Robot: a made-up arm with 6 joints.
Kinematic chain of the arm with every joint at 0, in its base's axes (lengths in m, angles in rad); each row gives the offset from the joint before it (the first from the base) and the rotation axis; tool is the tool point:
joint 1: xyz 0 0 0.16 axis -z
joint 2: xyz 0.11 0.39 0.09 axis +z
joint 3: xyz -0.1 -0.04 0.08 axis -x
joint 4: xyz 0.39 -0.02 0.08 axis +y
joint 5: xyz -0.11 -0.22 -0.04 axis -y
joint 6: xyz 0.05 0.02 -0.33 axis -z
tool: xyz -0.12 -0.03 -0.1
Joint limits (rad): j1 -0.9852..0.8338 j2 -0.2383..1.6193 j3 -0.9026..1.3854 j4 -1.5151..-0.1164 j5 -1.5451..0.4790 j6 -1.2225..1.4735
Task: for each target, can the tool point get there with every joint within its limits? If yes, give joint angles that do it. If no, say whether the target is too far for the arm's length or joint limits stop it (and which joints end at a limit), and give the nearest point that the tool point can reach.
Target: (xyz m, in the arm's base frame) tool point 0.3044 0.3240 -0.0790
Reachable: yes | joints -0.8156 0.0612 0.1739 -1.0625 -0.8575 -0.3860
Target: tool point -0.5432 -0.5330 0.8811
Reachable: no: joint limits stop it (at a limit: joint 1, joint 2, joint 4, joint 5, joint 6) | nearest point -0.2728 -0.0295 0.6166 | short by 0.630 m
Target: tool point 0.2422 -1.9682 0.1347
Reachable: no: too far | nearest point 0.3625 -0.6643 0.2649 | short by 1.316 m
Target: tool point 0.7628 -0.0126 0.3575
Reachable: yes | joints 0.3227 0.6142 1.1821 -0.5639 0.0610 0.4511
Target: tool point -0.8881 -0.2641 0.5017
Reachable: no: joint limits stop it (at a limit: joint 1, joint 2, joint 3, joint 4, joint 5) | nearest point -0.4209 0.1081 0.5240 | short by 0.598 m
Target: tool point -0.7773 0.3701 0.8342
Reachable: no: joint limits stop it (at a limit: joint 1, joint 2, joint 3, joint 4, joint 5, joint 6) | nearest point -0.9031 0.6036 0.7001 | short by 0.297 m
